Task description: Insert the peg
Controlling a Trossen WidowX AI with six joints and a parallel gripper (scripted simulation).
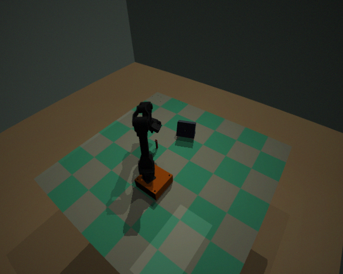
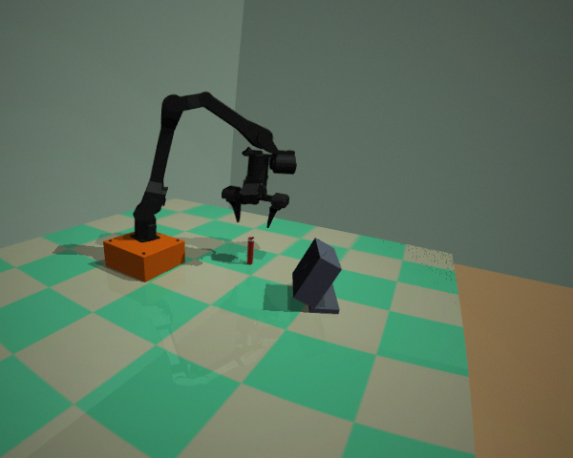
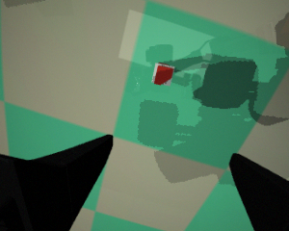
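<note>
My gripper tip is 4 cm to the left of the red peg, 4 cm above it and 3 cm short of it. Round my gripper tip: sloped panel (27 cm ahead, 10 cm to the right, 3 cm below); foot (29 cm ahead, 10 cm below, 9 cm to the right).
</note>
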